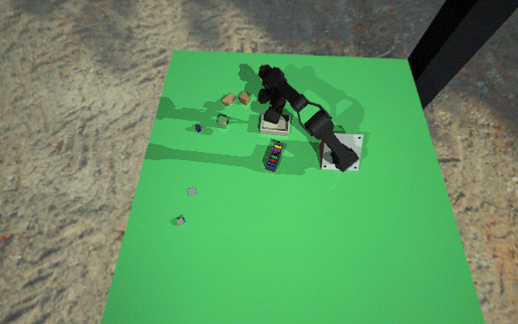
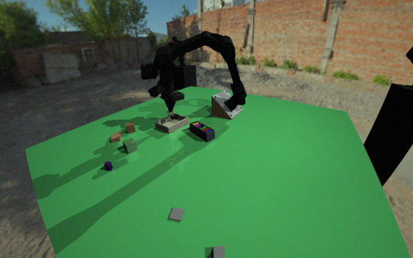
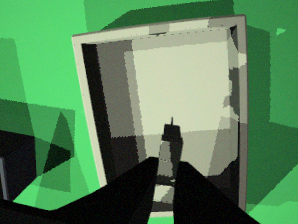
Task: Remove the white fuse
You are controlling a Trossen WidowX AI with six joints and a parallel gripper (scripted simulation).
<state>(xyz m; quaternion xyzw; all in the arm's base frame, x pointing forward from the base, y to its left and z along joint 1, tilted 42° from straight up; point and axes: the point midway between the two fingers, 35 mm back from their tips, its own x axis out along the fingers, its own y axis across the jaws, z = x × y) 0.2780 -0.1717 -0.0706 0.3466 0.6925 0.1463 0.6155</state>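
Right now my gripper tip is 1 cm above the white fuse. Round my gripper tip: tray: 7 cm below.
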